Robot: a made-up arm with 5 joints.
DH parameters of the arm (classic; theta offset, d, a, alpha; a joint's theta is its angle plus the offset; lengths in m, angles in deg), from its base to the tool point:
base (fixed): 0 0.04 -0.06 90
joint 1: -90 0.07 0.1 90
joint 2: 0 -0.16 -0.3 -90
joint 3: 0 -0.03 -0.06 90
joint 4: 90 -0.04 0.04 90
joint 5: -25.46 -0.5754 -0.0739 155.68
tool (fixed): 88.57 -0.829 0 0
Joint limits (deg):
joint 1: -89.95..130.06
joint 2: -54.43..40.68
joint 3: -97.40..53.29
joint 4: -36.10..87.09
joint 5: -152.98..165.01
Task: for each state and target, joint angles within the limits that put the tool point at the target. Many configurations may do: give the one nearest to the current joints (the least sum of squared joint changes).
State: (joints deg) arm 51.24 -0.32 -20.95 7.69 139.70
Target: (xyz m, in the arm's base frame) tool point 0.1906 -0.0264 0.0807
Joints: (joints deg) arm 45.46 5.95 -40.42 48.69 141.85
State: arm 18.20 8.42 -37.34 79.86 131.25
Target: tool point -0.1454 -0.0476 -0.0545
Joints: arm 67.63 8.13 -89.94 62.87 122.46
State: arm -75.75 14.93 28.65 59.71 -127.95
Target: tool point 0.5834 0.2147 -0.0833
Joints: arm -71.91 35.87 22.03 87.06 -124.91
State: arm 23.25 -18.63 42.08 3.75 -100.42
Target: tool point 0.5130 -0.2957 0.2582
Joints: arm -13.76 -15.48 51.91 -12.49 -144.76
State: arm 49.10 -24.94 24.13 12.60 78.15
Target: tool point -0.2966 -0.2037 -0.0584
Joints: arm 77.33 -42.31 -28.59 6.90 37.17
